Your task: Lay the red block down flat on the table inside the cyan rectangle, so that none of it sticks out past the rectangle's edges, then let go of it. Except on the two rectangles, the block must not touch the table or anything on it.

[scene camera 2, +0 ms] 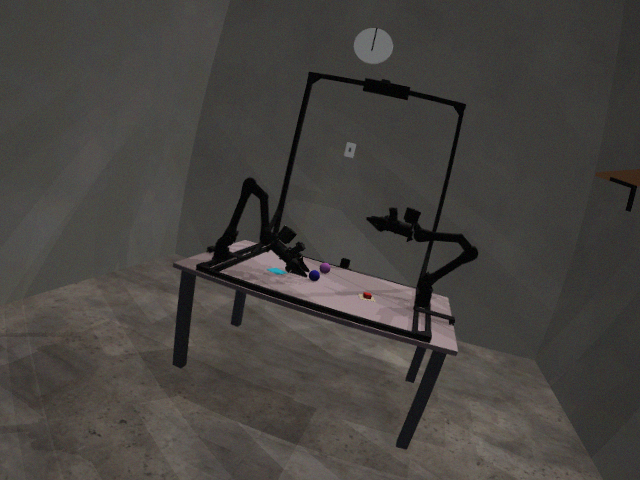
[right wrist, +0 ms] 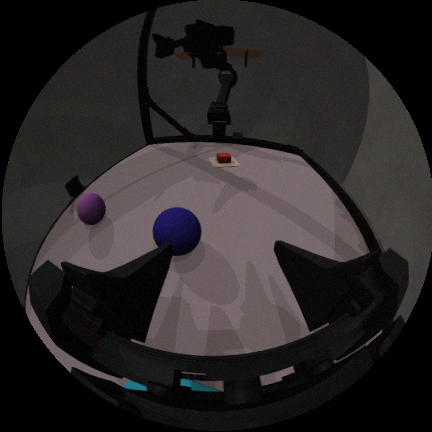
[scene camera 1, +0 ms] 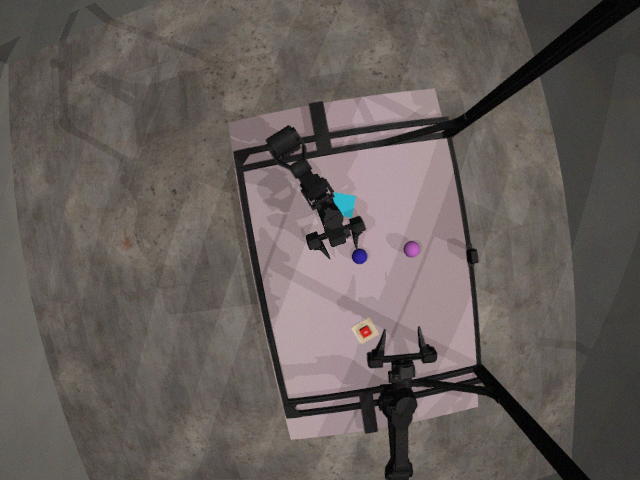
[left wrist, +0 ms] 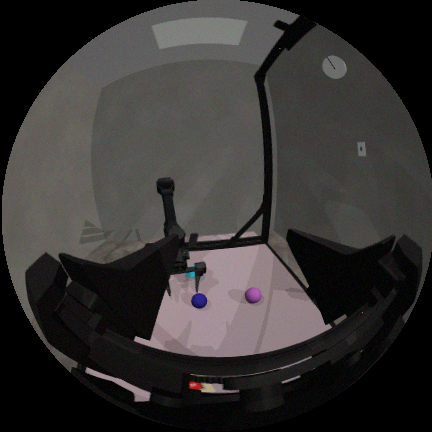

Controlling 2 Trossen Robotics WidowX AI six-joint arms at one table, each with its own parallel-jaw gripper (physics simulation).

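Frame: origin at the left arm's base, x left, y back, z up, level; metres.
Seen in the pictures: left gripper, fingertip midpoint: (scene camera 2: 368, 217) (scene camera 1: 402, 328) (left wrist: 234, 236); right gripper, fingertip midpoint: (scene camera 2: 308, 274) (right wrist: 223, 247) (scene camera 1: 343, 253) (left wrist: 182, 294); left arm's base at its link origin: (scene camera 2: 421, 305) (right wrist: 218, 136) (scene camera 1: 388, 393); right arm's base at its link origin: (scene camera 2: 220, 259).
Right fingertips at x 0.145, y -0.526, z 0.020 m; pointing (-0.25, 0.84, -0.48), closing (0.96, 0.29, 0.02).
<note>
Offsets run from my right fingertips to a thing's top centre. "pt": to the spot under its first point.
The red block {dx -0.064, dy +0.277, dz -0.020 m} (scene camera 1: 365, 332) (scene camera 2: 367, 295) (left wrist: 195, 385) (right wrist: 223, 158) lies on the cream rectangle {pt dx -0.034, dy +0.273, dz -0.038 m} (scene camera 1: 356, 330) (right wrist: 215, 161). The cyan rectangle {pt dx -0.017, dy -0.157, dz -0.038 m} (scene camera 1: 345, 205) (scene camera 2: 276, 271) (left wrist: 190, 274) (right wrist: 200, 386) is partly hidden by the right arm in scene camera 1. My right gripper (scene camera 1: 343, 253) (scene camera 2: 308, 274) (left wrist: 182, 294) (right wrist: 223, 247) is open and empty, low and tilted down, between the two rectangles along the table. My left gripper (scene camera 1: 401, 329) (scene camera 2: 369, 219) (left wrist: 234, 236) (right wrist: 172, 26) is open and empty, high above the table, to the right of the block in scene camera 1.
A blue ball {dx -0.053, dy +0.013, dz +0.012 m} (scene camera 1: 359, 256) (scene camera 2: 314, 275) (left wrist: 199, 300) (right wrist: 177, 231) is close by one right fingertip; whether they touch is unclear. A purple ball {dx -0.229, dy -0.001, dz +0.016 m} (scene camera 1: 412, 249) (scene camera 2: 324, 267) (left wrist: 253, 295) (right wrist: 91, 209) is farther right in scene camera 1. Black frame bars edge the table.
</note>
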